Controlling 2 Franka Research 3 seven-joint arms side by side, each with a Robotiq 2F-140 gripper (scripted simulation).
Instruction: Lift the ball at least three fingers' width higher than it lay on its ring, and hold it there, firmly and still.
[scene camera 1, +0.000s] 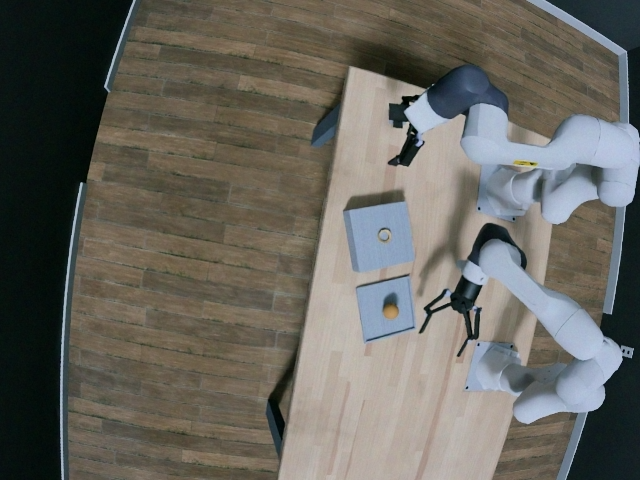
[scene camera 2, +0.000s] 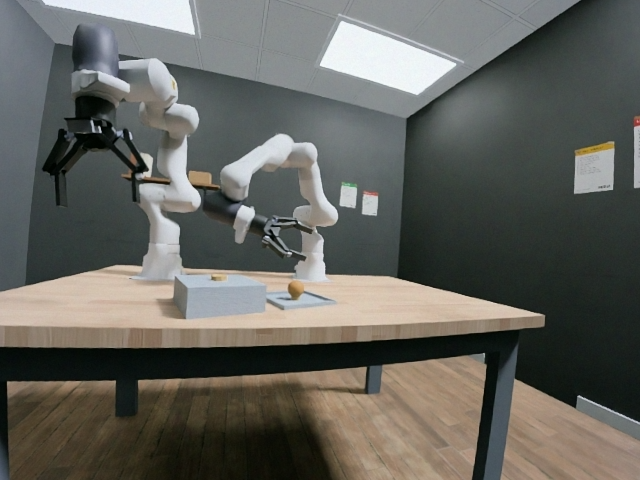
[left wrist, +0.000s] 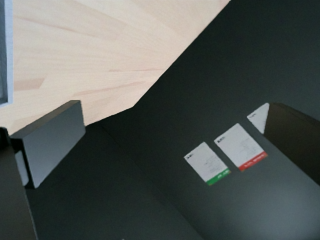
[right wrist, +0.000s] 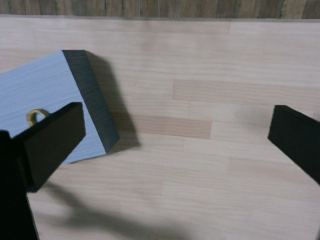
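The left gripper (scene camera 1: 439, 344) is visible also in scene camera 2 (scene camera 2: 309, 244) and in the left wrist view (left wrist: 174, 118). For the right gripper (scene camera 2: 100, 204), further views are scene camera 1 (scene camera 1: 393, 139) and the right wrist view (right wrist: 176, 120). A shallow grey tray (scene camera 2: 281, 299) is visible too.
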